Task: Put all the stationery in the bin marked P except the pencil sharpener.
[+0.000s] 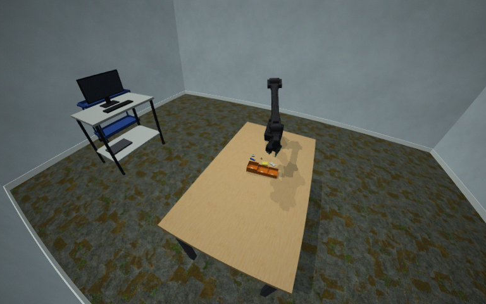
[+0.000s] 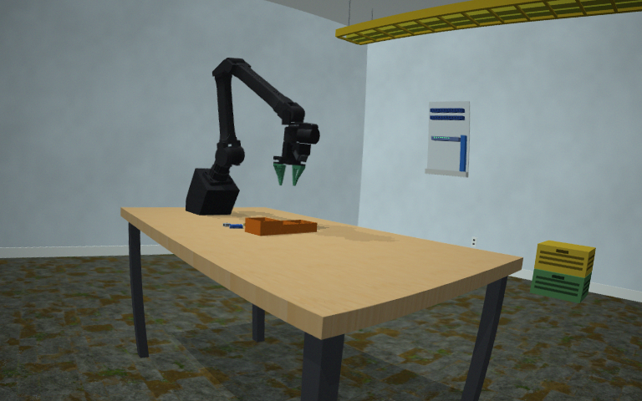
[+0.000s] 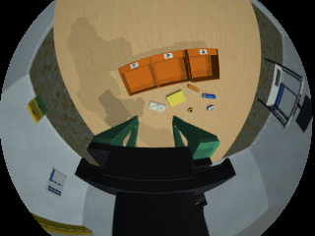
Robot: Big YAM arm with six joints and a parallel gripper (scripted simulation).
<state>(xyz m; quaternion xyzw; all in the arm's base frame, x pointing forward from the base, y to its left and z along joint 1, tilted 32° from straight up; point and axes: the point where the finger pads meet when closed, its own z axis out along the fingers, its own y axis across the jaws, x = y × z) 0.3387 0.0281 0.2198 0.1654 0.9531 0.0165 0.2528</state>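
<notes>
My hand is 160 mm above the yellow pad, 60 mm past it and 50 mm to the left of it. Also, from my hand: white dotted tile 160 mm below, 70 mm behind, 20 mm to the left; then orange stick 160 mm below, 110 mm to the right, 40 mm behind; then orange bin 140 mm below, 60 mm to the right, 40 mm ahead.
</notes>
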